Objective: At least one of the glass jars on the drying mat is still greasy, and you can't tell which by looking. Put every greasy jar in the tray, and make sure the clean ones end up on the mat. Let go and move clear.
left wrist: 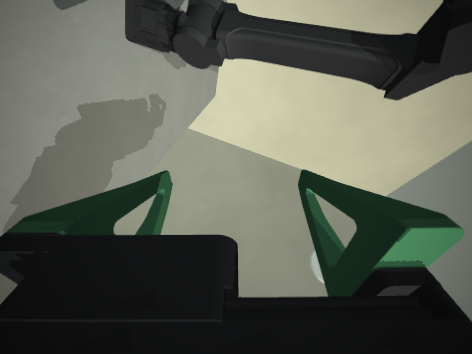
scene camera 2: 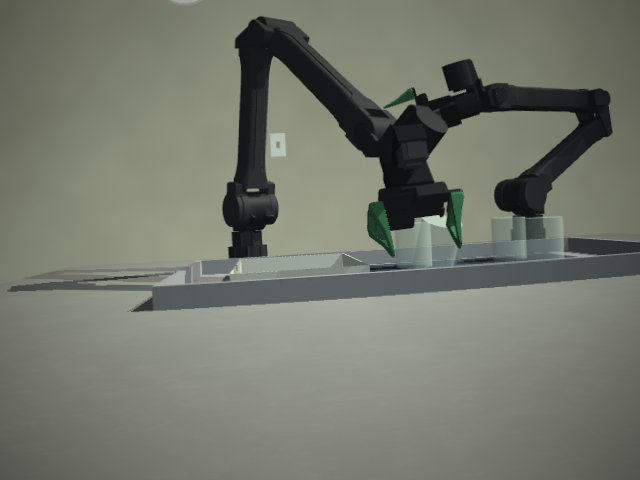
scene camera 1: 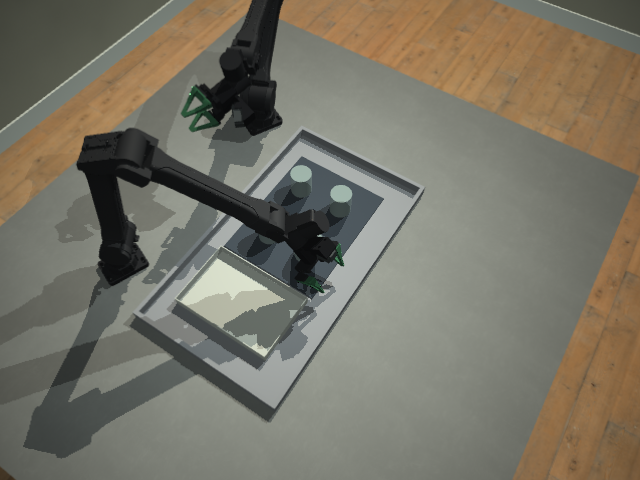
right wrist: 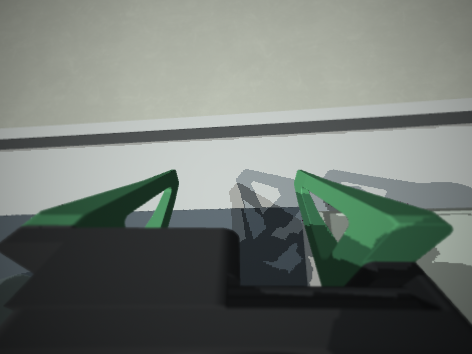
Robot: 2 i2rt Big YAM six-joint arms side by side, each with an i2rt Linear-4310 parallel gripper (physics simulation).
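Pixels of known places: left gripper, between the fingertips: (left wrist: 235,177) (scene camera 1: 186,123); right gripper, between the fingertips: (scene camera 2: 427,250) (scene camera 1: 333,279) (right wrist: 236,176); left arm's base, origin of its link: (scene camera 1: 262,121); right arm's base, origin of its link: (left wrist: 146,22) (scene camera 1: 124,265).
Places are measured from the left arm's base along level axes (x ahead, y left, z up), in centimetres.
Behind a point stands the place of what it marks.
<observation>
Two pale glass jars (scene camera 1: 300,178) @[x 33.5, y -3.7, z 8.3 cm] (scene camera 1: 341,200) @[x 46.5, y 2.8, z 8.3 cm] stand upright on the dark mat (scene camera 1: 364,201) @[x 45.8, y 12.1, z 0.5 cm] (right wrist: 200,219) @[x 60.8, y -9.6, z 0.5 cm]. A third jar (scene camera 1: 265,240) @[x 44.3, y -21.5, z 2.4 cm] is mostly hidden under the right arm. A fourth jar (scene camera 2: 443,241) @[x 57.4, y -10.9, z 5.6 cm] looks tilted in scene camera 2, behind and between the right fingers; scene camera 1 hides it. Grease cannot be seen on any jar. My right gripper (scene camera 1: 332,279) @[x 66.0, y -11.7, z 5.0 cm] (scene camera 2: 426,251) @[x 66.0, y -11.7, z 5.0 cm] (right wrist: 236,176) @[x 66.0, y -11.7, z 5.0 cm] is open, low over the mat's near end beside the cream tray (scene camera 1: 206,281) @[x 46.9, y -41.7, z 0.4 cm] (scene camera 2: 299,264) @[x 43.8, y -41.2, z 1.5 cm]. The tray holds no jar. My left gripper (scene camera 1: 187,122) @[x 17.0, y -28.9, z 29.6 cm] (left wrist: 235,177) @[x 17.0, y -28.9, z 29.6 cm] is open and raised, away from the jars.
A shallow grey bin (scene camera 1: 356,268) (scene camera 2: 310,291) with raised walls surrounds the mat and tray. The right forearm (scene camera 1: 206,188) @[x 47.1, y -34.8, z 39.6 cm] crosses above the bin's left wall and part of the mat. The left arm's base (scene camera 1: 262,124) @[x 3.8, y -1.6, z 3.1 cm] stands beyond the bin's upper left corner.
</observation>
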